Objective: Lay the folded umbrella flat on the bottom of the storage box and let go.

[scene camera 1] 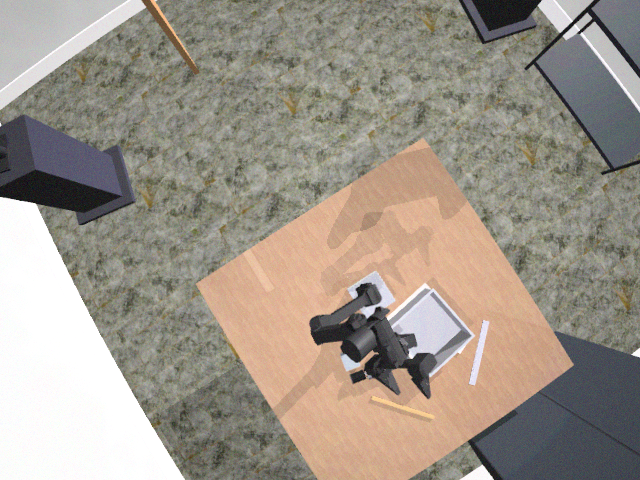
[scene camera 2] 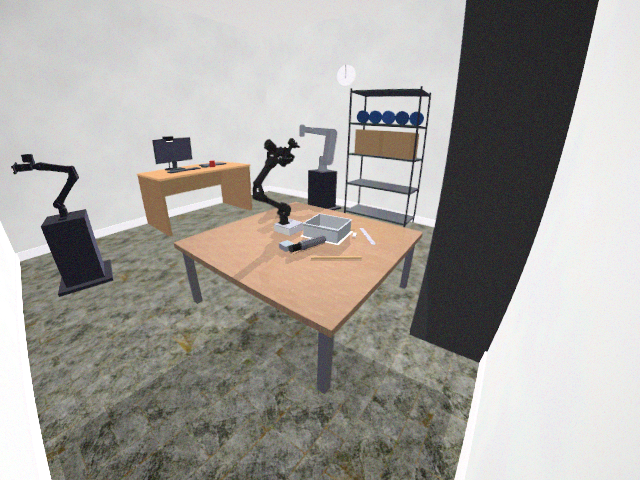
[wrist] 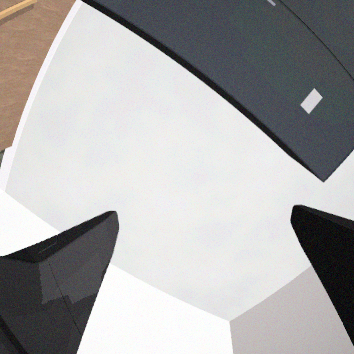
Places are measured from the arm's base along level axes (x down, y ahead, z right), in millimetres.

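Where they show: gripper, fingertip midpoint: (scene camera 1: 413, 396) (scene camera 2: 296, 152) (wrist: 206, 217); arm's base, origin of the base link: (scene camera 1: 364, 292) (scene camera 2: 284, 223).
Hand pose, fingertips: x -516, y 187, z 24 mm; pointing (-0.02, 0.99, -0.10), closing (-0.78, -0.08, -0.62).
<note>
Things, the pixels of their top centre, and the offset from my fingertips.
- folded umbrella, middle of its top: (scene camera 2: 308, 239) dy +155, dx +514, dz +32 mm
- storage box, middle of its top: (scene camera 1: 432, 332) (scene camera 2: 328, 221) dy +68, dx +476, dz -224 mm
- thin yellow stick, middle of its top: (scene camera 1: 403, 408) (scene camera 2: 336, 256) dy +374, dx +561, dz -1 mm
- white strip, middle of its top: (scene camera 1: 479, 352) (scene camera 2: 367, 235) dy +275, dx +570, dz -421 mm
The folded umbrella (scene camera 2: 312, 242) lies on the table in front of the storage box, its dark grey body pointing towards the box and its pale blue end to the left. In scene camera 1 the arm hides most of it; its pale end (scene camera 1: 349, 363) shows. The storage box (scene camera 1: 434, 322) (scene camera 2: 321, 231) is grey, open-topped and upright; its visible floor is bare, and the arm hides one corner. My gripper (scene camera 1: 413, 394) (scene camera 2: 296, 143) (wrist: 206, 217) is wide open and empty, high above the table. The umbrella and box do not show in the wrist view.
A thin yellow stick (scene camera 1: 402, 407) (scene camera 2: 336, 257) (wrist: 17, 11) lies in front of the box. A white strip (scene camera 1: 479, 352) (scene camera 2: 367, 236) lies beyond its right side. The arm's pale base (scene camera 1: 383, 292) (scene camera 2: 287, 227) stands left of the box. A dark cabinet (scene camera 1: 578, 408) (wrist: 225, 60) stands beside the table.
</note>
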